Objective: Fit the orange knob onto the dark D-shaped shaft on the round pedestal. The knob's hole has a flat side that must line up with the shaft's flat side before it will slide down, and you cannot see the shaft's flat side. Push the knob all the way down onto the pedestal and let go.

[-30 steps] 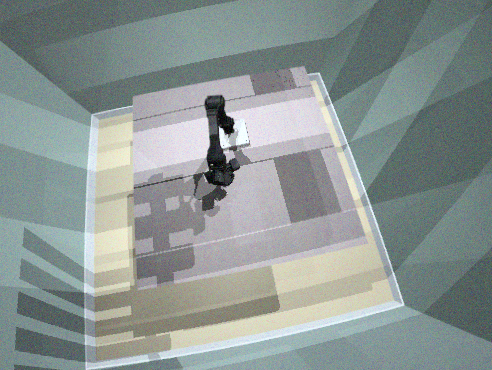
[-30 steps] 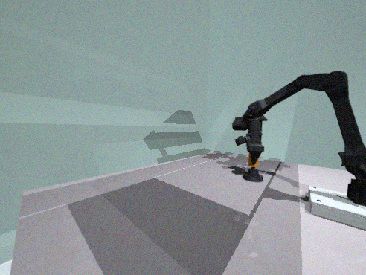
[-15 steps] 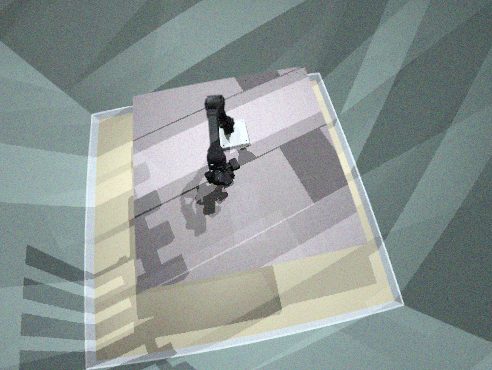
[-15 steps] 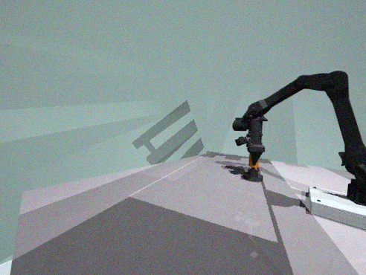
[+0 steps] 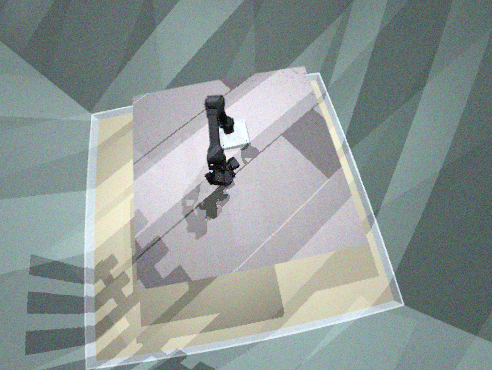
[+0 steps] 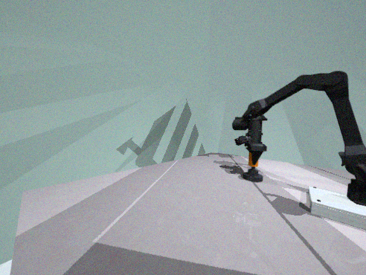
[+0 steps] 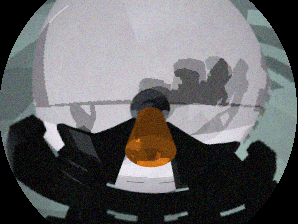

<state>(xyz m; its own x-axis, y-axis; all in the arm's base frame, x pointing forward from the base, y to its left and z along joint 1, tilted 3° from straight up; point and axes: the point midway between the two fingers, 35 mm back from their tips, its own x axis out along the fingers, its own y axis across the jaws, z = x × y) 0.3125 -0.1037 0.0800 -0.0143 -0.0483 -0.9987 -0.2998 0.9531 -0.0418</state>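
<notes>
The orange knob is 20 mm above my gripper tip. From my gripper tip the other things lie so: dark round pedestal 40 mm below.
</notes>
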